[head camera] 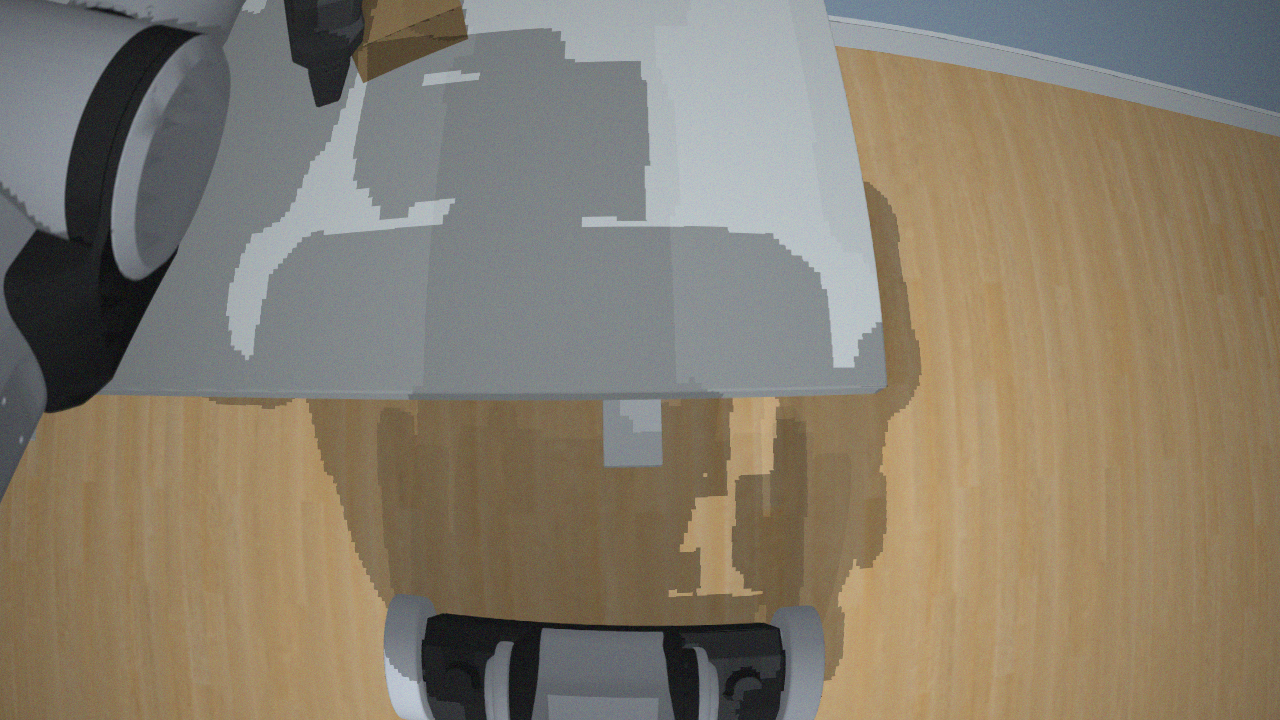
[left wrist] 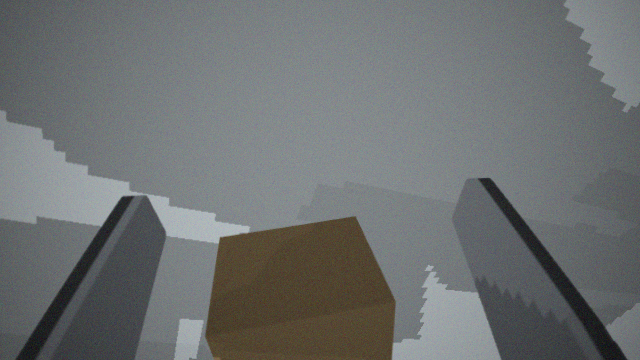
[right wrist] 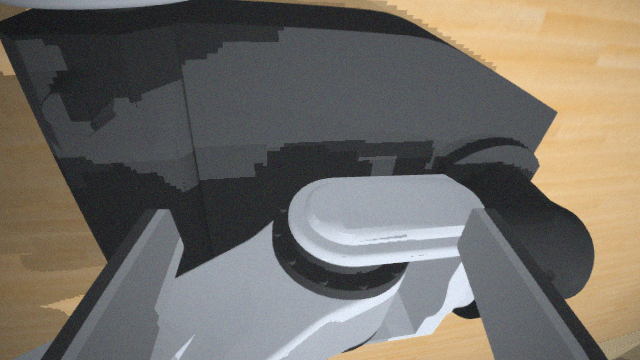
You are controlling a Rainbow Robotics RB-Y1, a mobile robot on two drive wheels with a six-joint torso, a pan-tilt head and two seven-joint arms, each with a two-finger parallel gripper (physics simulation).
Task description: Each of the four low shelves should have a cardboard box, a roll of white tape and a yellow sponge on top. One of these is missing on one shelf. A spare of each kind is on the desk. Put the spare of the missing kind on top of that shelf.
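Places are measured from the robot's base along level axes (x ahead, y left, z up), in millimetres.
Where they show: left gripper, fingertip midpoint: (head camera: pixel 318 48) (left wrist: pixel 309 207); right gripper, fingertip midpoint: (right wrist: pixel 321 228).
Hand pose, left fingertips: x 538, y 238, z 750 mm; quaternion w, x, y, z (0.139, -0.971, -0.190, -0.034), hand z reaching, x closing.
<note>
After its pixels a point has its place.
A brown cardboard box (head camera: pixel 413 42) @(z 747, x 533, y 155 mm) (left wrist: pixel 300 280) @(z 754, x 543, y 211 mm) stands on the grey-white desk (head camera: pixel 751 152) @(z 721, x 445, y -95 mm) (left wrist: pixel 300 100) @(z 721, x 530, y 265 mm). It is cut off by the top edge of the head view and by the bottom edge of the left wrist view. My left gripper (left wrist: pixel 309 207) @(z 750, x 538, y 238 mm) is open and empty above the desk; in the left wrist view the box shows low between its spread fingers. In the head view, part of the dark left gripper shows beside the box. My right gripper (right wrist: pixel 321 228) @(z 415, x -164, y -219 mm) is open, with the robot's own body behind its fingers. Tape, sponge and the low shelves do not show.
The desk's near edge runs across the head view, with a grey desk leg (head camera: pixel 632 434) below it. The robot's base (head camera: pixel 604 667) stands on the wooden floor (head camera: pixel 1056 376) @(z 1, x 450, y -798 mm) near that edge. A blue wall (head camera: pixel 1118 44) @(z 189, x 1115, y -1028 mm) with a pale skirting board is at the upper right.
</note>
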